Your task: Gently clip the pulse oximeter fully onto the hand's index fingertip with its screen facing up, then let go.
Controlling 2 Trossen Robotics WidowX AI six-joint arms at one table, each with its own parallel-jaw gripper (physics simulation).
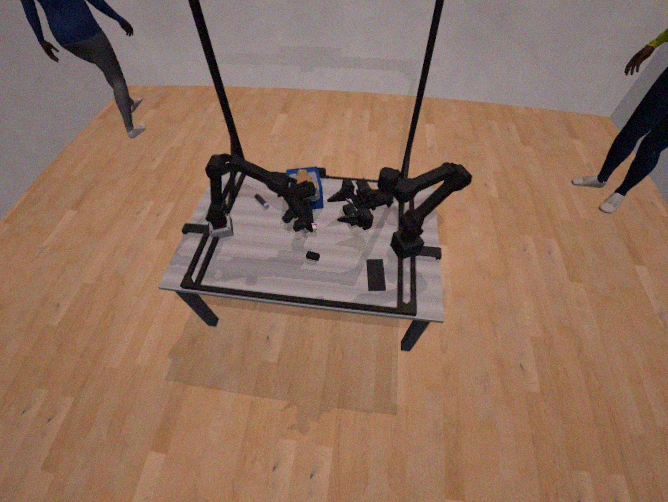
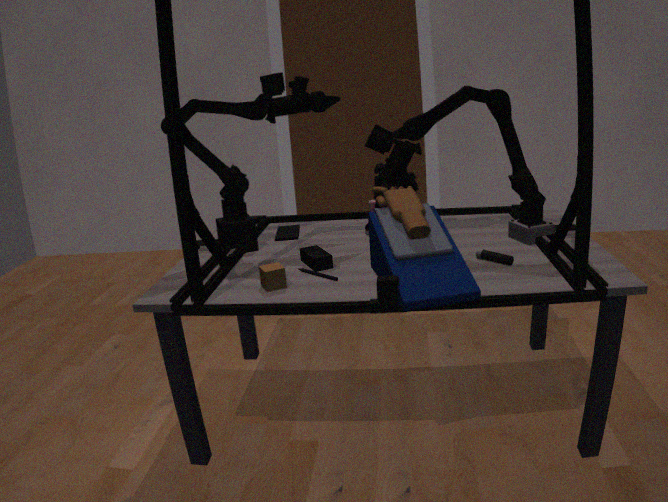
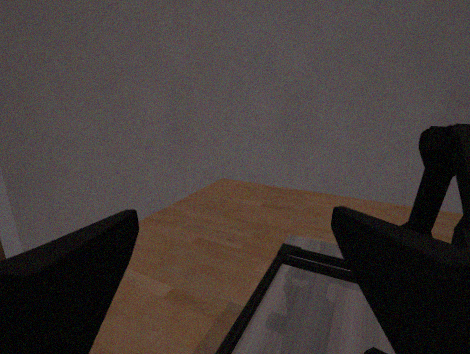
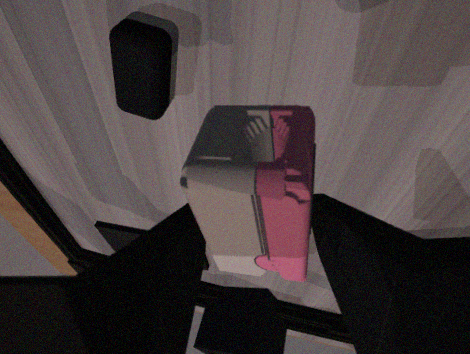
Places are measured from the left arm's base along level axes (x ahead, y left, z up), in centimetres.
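Pixels of known places: left gripper, fingertip midpoint: (image 1: pixel 332 210) (image 2: pixel 334 98) (image 3: pixel 236 218); right gripper, fingertip midpoint: (image 1: pixel 312 228) (image 2: pixel 375 207) (image 4: pixel 258 208); left arm's base at its link origin: (image 1: pixel 408 237) (image 2: pixel 234 218); right arm's base at its link origin: (image 1: pixel 219 223) (image 2: pixel 531 222).
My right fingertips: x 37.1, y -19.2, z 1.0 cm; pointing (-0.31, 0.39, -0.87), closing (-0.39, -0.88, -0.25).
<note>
Ahead of a thing's pixels: the offset from my right fingertips to its top centre. "pt": to the spot under its first point.
The pink and white pulse oximeter {dx +0.9, dy -0.6, dz +2.0 cm} (image 4: pixel 285 225) (image 1: pixel 314 227) (image 2: pixel 372 204) is held above the table. My right gripper (image 4: pixel 258 208) (image 1: pixel 306 225) is shut on it, one finger against the white side and one against the pink side. Its screen does not show. The tan hand {pt dx -5.6, dy -27.6, dz +5.3 cm} (image 2: pixel 407 209) (image 1: pixel 302 177) lies on a grey pad {pt dx -12.7, dy -34.3, dz -1.2 cm} (image 2: pixel 396 248) on the sloped blue stand (image 2: pixel 432 286) (image 1: pixel 319 202). The oximeter is apart from the hand; the index fingertip cannot be made out. My left gripper (image 1: pixel 334 209) (image 2: pixel 337 99) (image 3: pixel 236 218) is open and empty, raised above the table.
A black block {dx +3.3, dy +7.9, dz -7.2 cm} (image 1: pixel 312 255) (image 4: pixel 144 67) lies near the right gripper. A dark flat pad {dx -19.0, dy +26.0, dz -9.7 cm} (image 1: pixel 375 274) (image 2: pixel 287 232), a dark cylinder {dx +16.3, dy -33.7, dz -7.7 cm} (image 1: pixel 261 201) (image 2: pixel 495 257), a wooden cube {dx -37.0, dy -17.5, dz -5.5 cm} (image 2: pixel 272 276), a black box {dx -22.3, dy -8.0, dz -7.0 cm} (image 2: pixel 316 258) and a pen {dx -25.4, dy -16.0, dz -9.6 cm} (image 2: pixel 318 274) are on the table.
</note>
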